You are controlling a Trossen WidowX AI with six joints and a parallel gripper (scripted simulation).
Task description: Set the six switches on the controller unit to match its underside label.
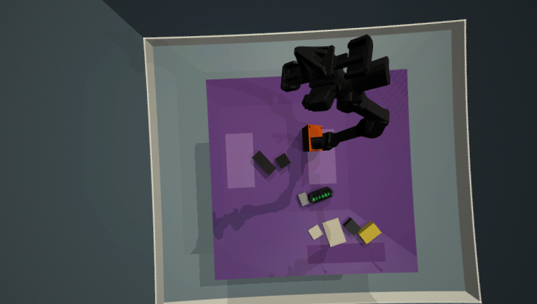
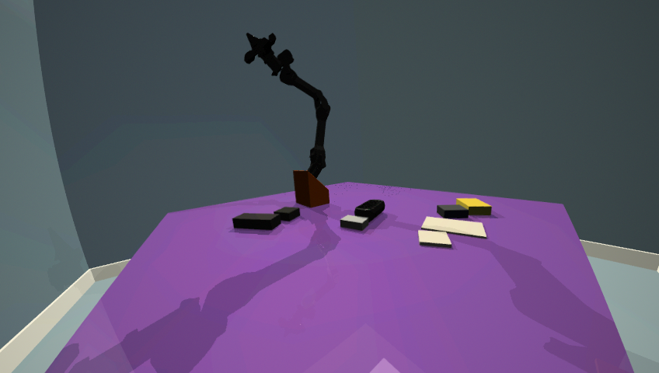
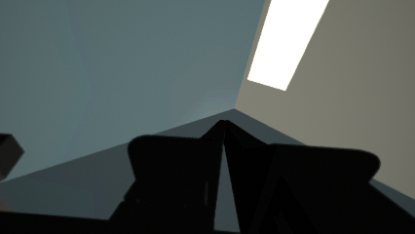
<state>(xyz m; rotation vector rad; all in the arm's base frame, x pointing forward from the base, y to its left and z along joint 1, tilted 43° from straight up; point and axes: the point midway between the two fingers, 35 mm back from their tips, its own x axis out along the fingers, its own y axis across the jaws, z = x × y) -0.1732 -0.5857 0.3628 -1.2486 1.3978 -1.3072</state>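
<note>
My gripper tip is now 82 cm above the light grey block, 49 cm short of it and 13 cm to the right of it. The rest, counted from my gripper tip: dark block (82 cm below, 70 cm ahead, 42 cm to the left); then yellow block (82 cm below, 75 cm ahead, 52 cm to the left).
</note>
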